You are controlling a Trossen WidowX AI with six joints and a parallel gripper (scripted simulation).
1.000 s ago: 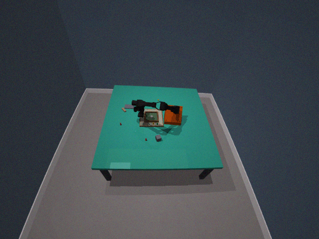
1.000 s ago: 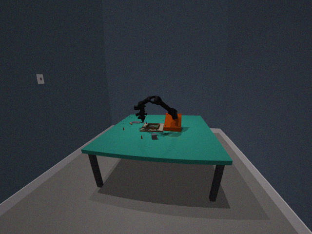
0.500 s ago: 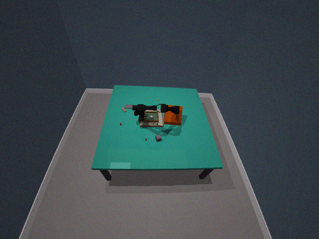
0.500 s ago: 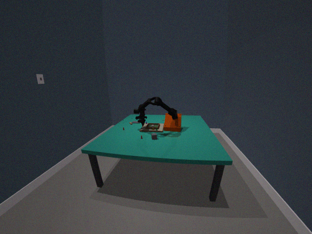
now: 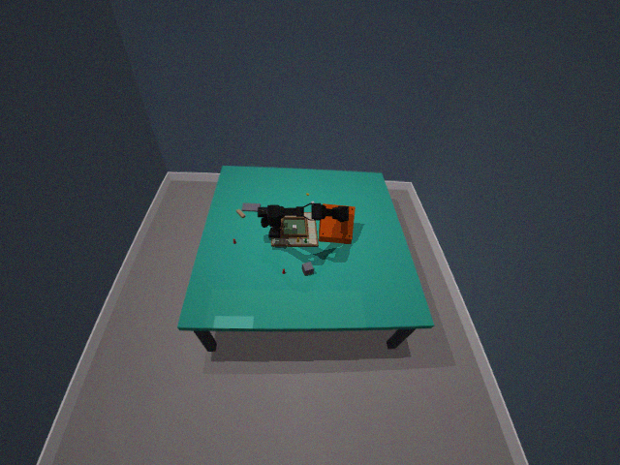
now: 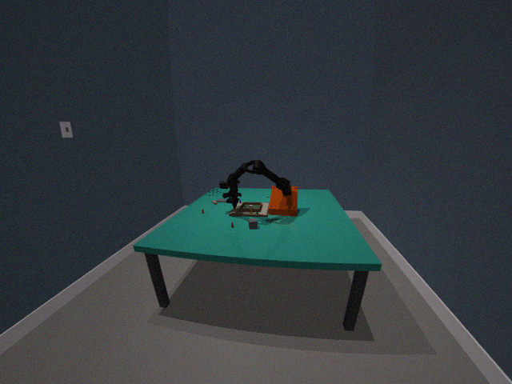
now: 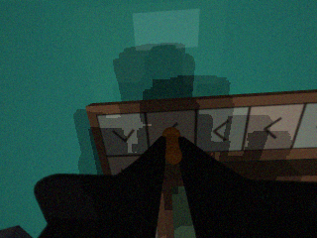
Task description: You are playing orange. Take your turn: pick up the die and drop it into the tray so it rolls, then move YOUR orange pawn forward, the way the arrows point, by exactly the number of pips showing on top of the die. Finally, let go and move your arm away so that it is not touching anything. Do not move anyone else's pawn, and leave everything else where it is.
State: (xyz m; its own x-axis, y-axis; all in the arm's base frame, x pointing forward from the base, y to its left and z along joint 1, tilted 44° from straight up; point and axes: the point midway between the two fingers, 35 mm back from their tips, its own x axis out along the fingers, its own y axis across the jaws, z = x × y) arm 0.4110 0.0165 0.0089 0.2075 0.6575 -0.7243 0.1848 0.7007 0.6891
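Now: the orange pawn 10 mm above my gripper tip. The rest, counted from my gripper tip: dark green tray: 120 mm behind, 60 mm to the right, 20 mm below; yellow pawn: 130 mm behind, 60 mm to the left; grey die: 120 mm behind, 40 mm to the right, 10 mm below.
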